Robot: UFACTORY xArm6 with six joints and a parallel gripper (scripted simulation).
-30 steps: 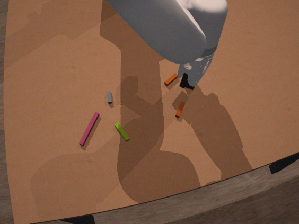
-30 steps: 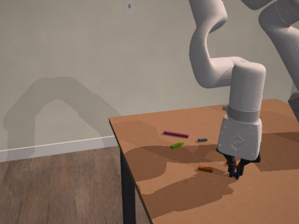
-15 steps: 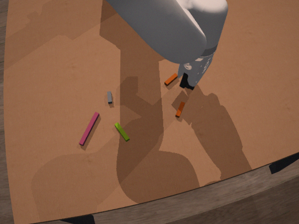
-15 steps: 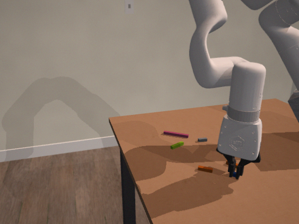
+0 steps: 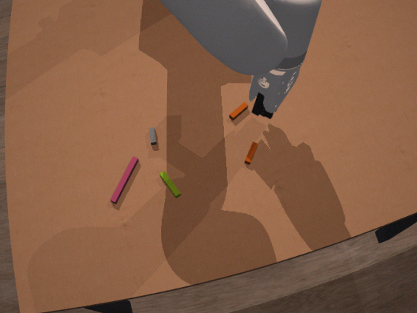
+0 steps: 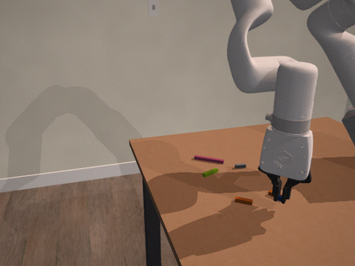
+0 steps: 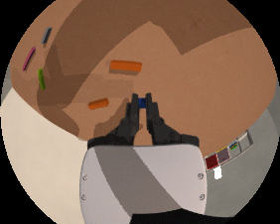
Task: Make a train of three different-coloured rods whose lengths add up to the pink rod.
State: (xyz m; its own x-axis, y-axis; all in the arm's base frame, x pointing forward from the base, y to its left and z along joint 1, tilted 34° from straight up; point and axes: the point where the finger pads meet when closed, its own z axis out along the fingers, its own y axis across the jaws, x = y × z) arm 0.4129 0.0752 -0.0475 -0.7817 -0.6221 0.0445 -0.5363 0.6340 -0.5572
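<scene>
The grey rod lies 4 cm behind my hand, 21 cm to the right of it and 4 cm below it. The rest, counted from my hand: lime rod: 6 cm ahead, 21 cm to the right, 4 cm below; pink rod: 3 cm ahead, 28 cm to the right, 4 cm below; blue rod: 2 cm below.
</scene>
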